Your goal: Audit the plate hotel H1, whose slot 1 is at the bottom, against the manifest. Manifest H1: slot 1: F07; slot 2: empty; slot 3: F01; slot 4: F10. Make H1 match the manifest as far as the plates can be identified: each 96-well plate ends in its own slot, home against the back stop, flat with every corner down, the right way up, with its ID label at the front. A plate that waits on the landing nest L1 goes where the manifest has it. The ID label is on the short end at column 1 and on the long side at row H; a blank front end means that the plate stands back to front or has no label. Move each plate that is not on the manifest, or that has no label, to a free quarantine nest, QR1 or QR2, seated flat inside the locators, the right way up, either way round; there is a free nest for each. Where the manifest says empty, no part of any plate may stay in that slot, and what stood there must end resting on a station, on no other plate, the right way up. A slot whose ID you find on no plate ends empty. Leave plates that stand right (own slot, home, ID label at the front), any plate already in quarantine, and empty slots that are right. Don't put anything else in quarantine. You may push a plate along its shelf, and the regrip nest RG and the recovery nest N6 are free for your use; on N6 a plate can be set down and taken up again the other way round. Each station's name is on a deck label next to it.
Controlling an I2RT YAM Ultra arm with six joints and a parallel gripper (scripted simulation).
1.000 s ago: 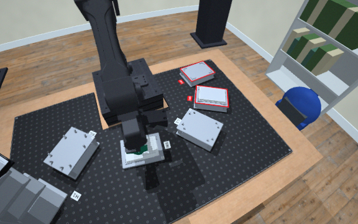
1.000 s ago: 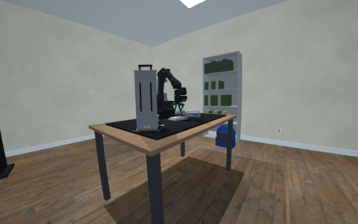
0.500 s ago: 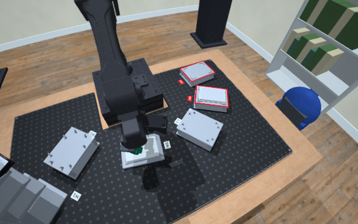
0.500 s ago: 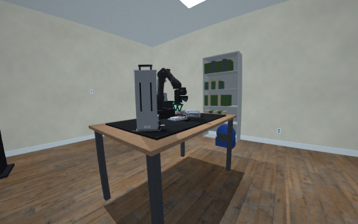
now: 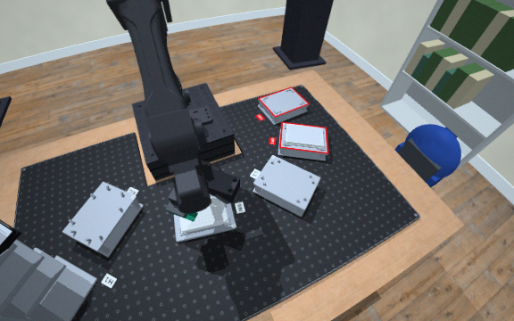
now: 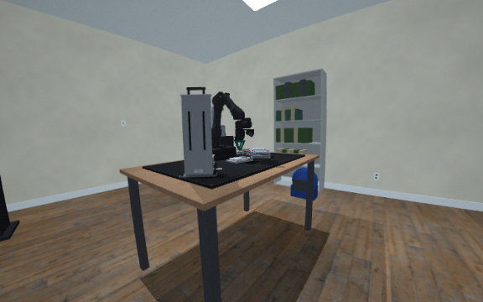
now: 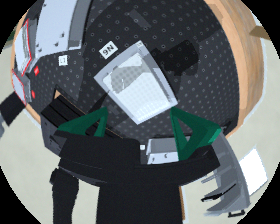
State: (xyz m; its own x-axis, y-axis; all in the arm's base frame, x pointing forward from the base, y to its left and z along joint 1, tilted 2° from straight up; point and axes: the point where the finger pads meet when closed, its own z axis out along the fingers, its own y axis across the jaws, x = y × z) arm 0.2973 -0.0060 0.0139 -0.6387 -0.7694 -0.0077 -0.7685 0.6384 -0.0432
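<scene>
Right now my hand is 1 cm short of the N6 label, 11 cm to the right of it and 9 cm above it. From my hand the other things lie so: plate hotel H1: 13 cm ahead, 43 cm to the right, 11 cm above; H1 deck label: 9 cm ahead, 27 cm to the right, 9 cm below; red-framed quarantine nest: 34 cm behind, 40 cm to the left, 6 cm below.
</scene>
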